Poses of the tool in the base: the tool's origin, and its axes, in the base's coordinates. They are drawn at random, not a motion.
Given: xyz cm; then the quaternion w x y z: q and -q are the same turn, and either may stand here.
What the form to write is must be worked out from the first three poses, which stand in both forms.
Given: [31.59 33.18 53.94 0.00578 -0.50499 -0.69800 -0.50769]
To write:
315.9 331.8 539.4
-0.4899 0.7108 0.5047
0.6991 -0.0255 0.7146
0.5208 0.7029 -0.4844

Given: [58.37 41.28 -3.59 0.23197 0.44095 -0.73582 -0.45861]
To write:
583.7 412.8 -35.9
-0.5035 -0.4362 -0.7458
-0.8617 0.1905 0.4703
-0.0631 0.8795 -0.4717

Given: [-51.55 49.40 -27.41 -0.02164 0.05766 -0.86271 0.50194]
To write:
-515.5 494.0 -274.1
-0.9924 -0.0778 0.0952
-0.1212 0.4895 -0.8636
0.0205 -0.8685 -0.4952

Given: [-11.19 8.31 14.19 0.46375 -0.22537 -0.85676 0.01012]
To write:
-111.9 83.1 141.9
-0.4683 0.3768 -0.7992
0.3956 0.8982 0.1917
0.7901 -0.2264 -0.5697

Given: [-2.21 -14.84 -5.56 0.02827 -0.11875 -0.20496 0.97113]
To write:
-22.1 -148.4 -55.6
-0.9702 -0.0062 -0.2422
0.1036 -0.9144 -0.3914
-0.2191 -0.4048 0.8878

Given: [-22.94 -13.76 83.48 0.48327 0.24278 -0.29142 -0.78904]
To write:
-229.4 -137.6 834.8
-0.4150 0.6211 -0.6648
-0.9041 -0.3631 0.2252
-0.1015 0.6945 0.7123

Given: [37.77 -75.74 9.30 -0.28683 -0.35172 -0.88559 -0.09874]
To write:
377.7 -757.4 93.0
-0.5880 0.5663 0.5775
0.6796 0.7331 -0.0269
-0.4386 0.3767 -0.8160

